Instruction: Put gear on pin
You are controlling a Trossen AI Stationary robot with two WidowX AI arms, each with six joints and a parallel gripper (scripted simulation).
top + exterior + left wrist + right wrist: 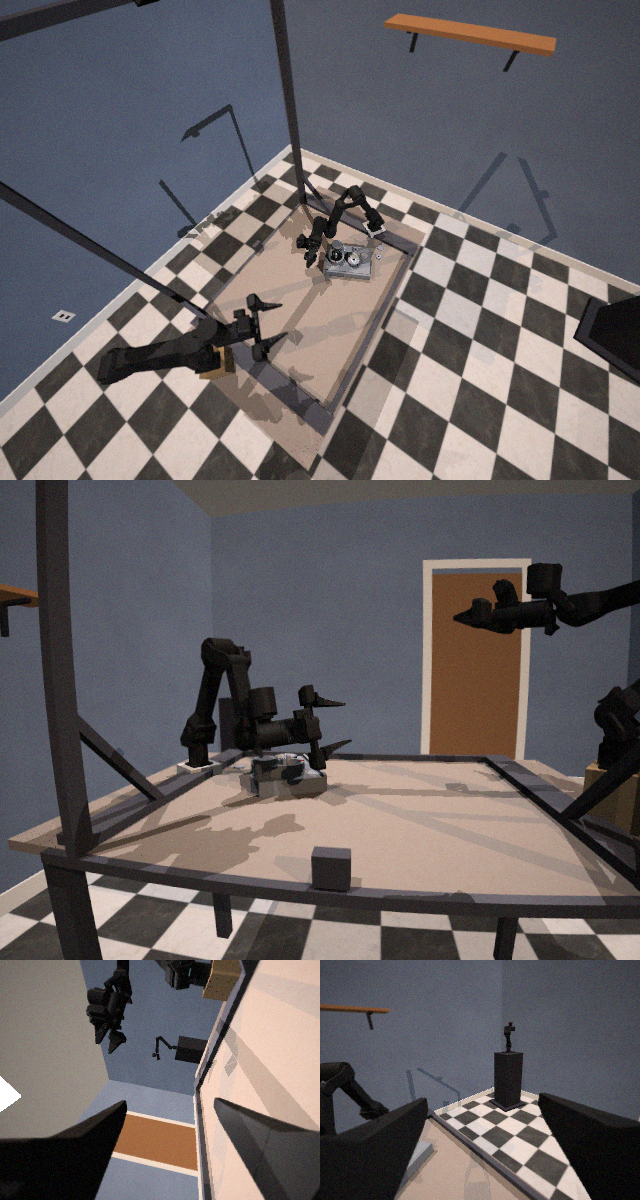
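Now: left hand 190 mm to the right of the silvery gear, 120 mm short of it and 120 mm above it.
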